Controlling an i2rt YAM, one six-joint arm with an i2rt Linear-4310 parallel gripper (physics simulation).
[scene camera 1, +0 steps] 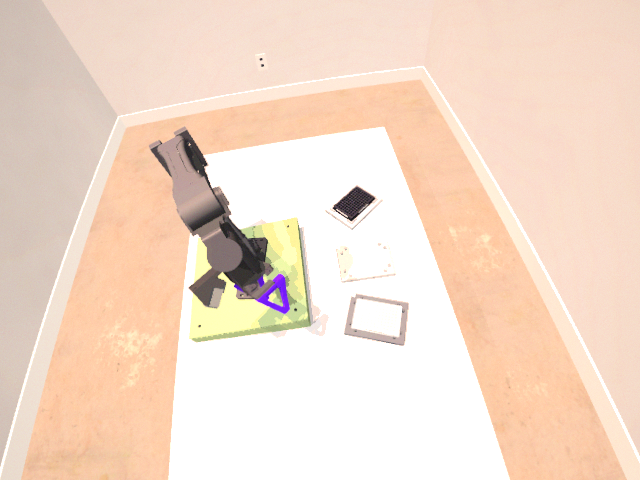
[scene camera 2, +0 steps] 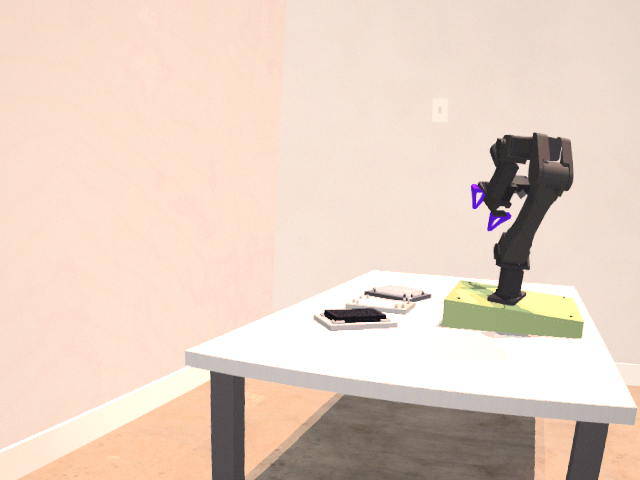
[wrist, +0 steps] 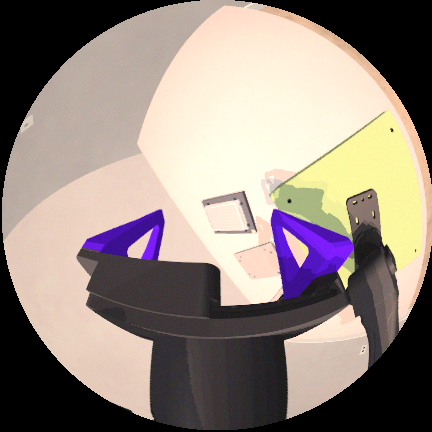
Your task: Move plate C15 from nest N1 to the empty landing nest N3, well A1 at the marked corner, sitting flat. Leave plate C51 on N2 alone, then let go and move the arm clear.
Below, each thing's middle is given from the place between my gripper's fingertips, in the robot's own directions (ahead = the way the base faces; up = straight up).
I see the clear well plate [scene camera 1: 371, 316] 230 mm ahead of my hand, 50 mm to the left of it and 220 mm below it. From my hand the other things lie so: black plate [scene camera 1: 357, 200]: 170 mm ahead, 460 mm to the left, 220 mm below.
